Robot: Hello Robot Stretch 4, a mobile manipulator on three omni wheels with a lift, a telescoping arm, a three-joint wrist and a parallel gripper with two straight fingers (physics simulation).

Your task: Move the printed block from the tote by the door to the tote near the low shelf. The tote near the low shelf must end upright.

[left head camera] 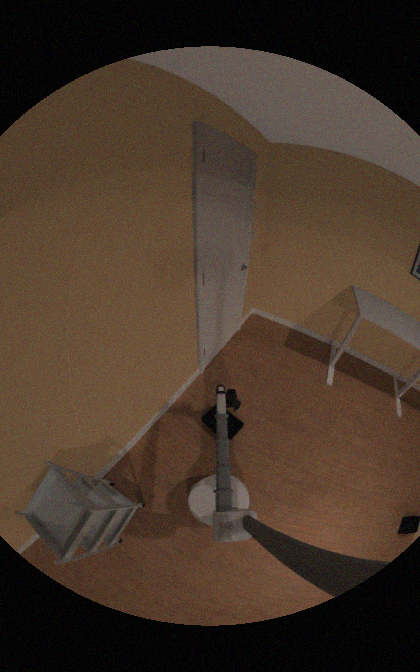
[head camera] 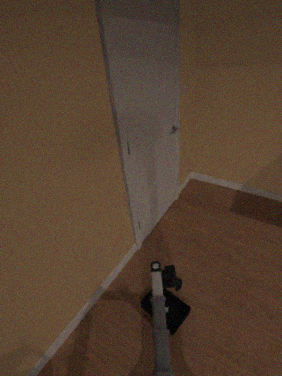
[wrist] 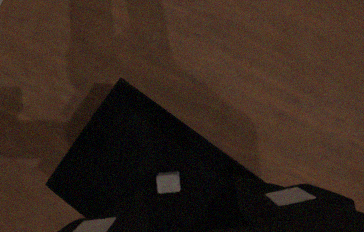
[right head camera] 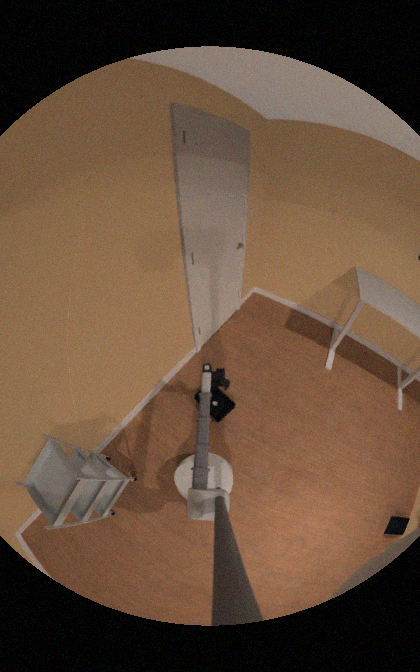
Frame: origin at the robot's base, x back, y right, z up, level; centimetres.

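Where they show: gripper, fingertip midpoint: (left head camera: 228, 409) (head camera: 170, 290) (wrist: 191, 200).
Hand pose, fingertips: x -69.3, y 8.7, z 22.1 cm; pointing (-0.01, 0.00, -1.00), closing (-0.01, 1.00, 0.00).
Each offset is from my fingertips to the top centre of the thing. Level surfaces: height alone.
The black tote @[dx +3.5, dy -4.1, dz -14.8 cm] (head camera: 178, 312) (left head camera: 234, 425) (right head camera: 223, 406) (wrist: 125, 130) stands on the floor by the door, partly under the arm. The small pale block @[dx +3.9, dy -3.9, dz -21.6 cm] (right head camera: 214, 403) (wrist: 168, 182) lies inside it. My gripper (head camera: 172, 281) (left head camera: 233, 401) (right head camera: 220, 381) (wrist: 191, 200) is open above the tote; in the wrist view the block shows between the fingertips, lower than them and not held. The fingers' dark edges blend with the tote, so their exact height is unclear. A second black tote (left head camera: 409, 524) (right head camera: 396, 525) sits on the floor at the far right; its inside is too dark to read.
The door (head camera: 150, 125) (left head camera: 222, 240) (right head camera: 212, 225) is behind the first tote. A grey shelved trolley (left head camera: 75, 537) (right head camera: 65, 505) stands at the left wall. A white table @[dz +70.2 cm] (left head camera: 385, 315) (right head camera: 385, 300) stands at the right wall. A grey surface (right head camera: 377, 560) shows at the lower right edge, near the second tote.
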